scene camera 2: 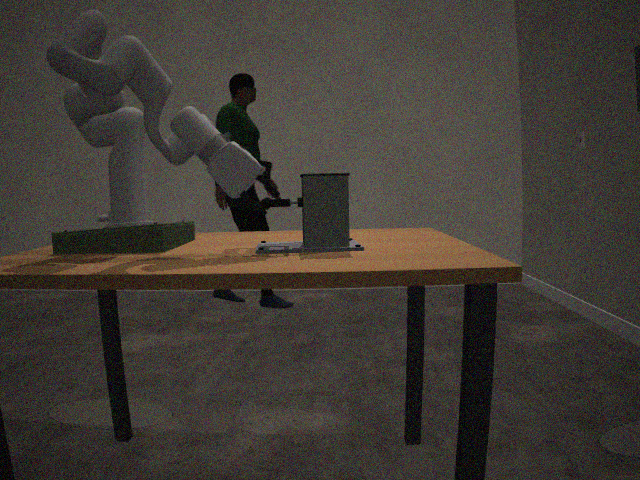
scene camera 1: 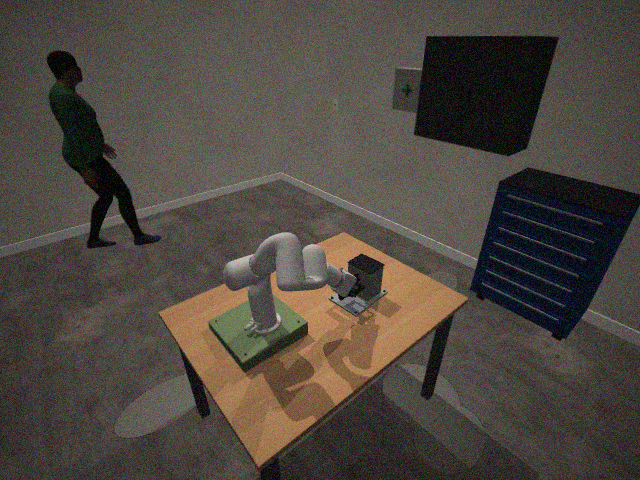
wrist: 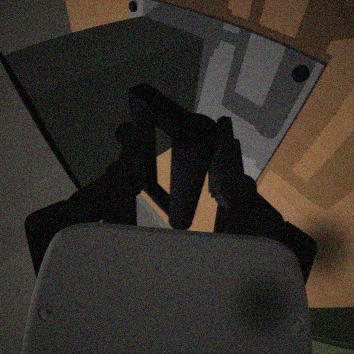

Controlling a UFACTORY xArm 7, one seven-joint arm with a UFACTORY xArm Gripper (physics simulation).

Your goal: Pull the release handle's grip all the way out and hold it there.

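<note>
The release handle is a black closed loop. Its grip (wrist: 189,175) is the near bar in the wrist view; the handle (scene camera 2: 280,203) also shows from the side, level, with a short pale rod between it and the collar on the dark box (scene camera 1: 373,281) (scene camera 2: 325,211) (wrist: 100,85). The box stands on a grey plate (scene camera 1: 356,311) (wrist: 260,130). My gripper (scene camera 1: 356,290) (scene camera 2: 264,200) (wrist: 183,127) is shut on the handle, one finger against the grip and the other at the loop's back bar. The fingers partly hide that bar, and the handle cannot be made out in scene camera 1.
The arm stands on a green base (scene camera 1: 294,320) (scene camera 2: 124,240) on the wooden table (scene camera 1: 413,299) (scene camera 2: 403,258). A person in green (scene camera 1: 77,124) (scene camera 2: 237,124) stands on the floor behind the table. A blue drawer cabinet (scene camera 1: 542,258) and a black wall cabinet (scene camera 1: 480,93) are at the right.
</note>
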